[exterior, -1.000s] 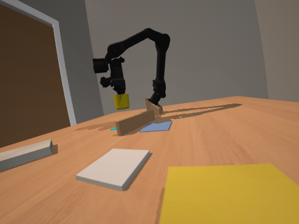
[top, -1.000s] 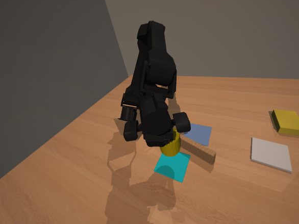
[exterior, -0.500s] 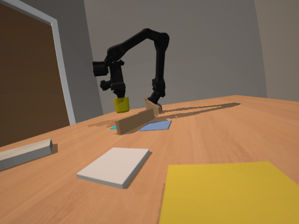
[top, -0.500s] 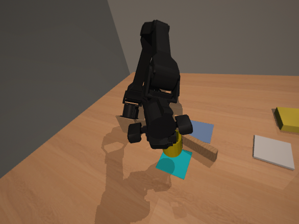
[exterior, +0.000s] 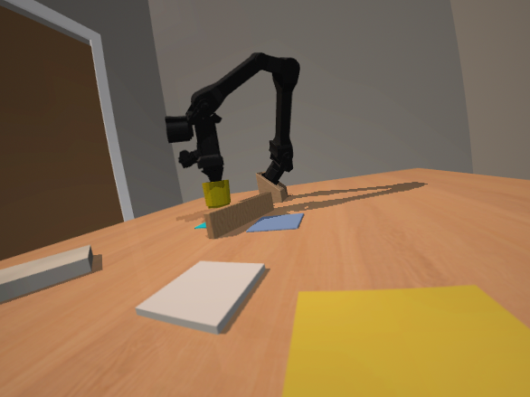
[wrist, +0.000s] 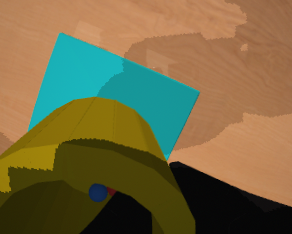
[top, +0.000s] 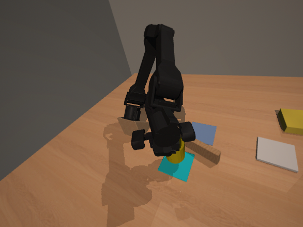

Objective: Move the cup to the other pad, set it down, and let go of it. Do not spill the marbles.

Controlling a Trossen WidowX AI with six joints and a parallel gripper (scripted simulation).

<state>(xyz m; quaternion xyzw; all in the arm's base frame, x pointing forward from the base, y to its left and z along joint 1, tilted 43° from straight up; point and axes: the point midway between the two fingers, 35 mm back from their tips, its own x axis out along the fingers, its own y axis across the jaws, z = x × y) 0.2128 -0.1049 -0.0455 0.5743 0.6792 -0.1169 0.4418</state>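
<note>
The teal pad is 8 cm below my gripper tip, 3 cm ahead of it and 1 cm to the left of it. From my gripper tip the other things lie so: red marble (2 cm to the left, 2 cm below, 1 cm ahead); then blue marble (3 cm to the left, 2 cm below, 2 cm ahead); then yellow cup (2 cm ahead, 1 cm to the left).
</note>
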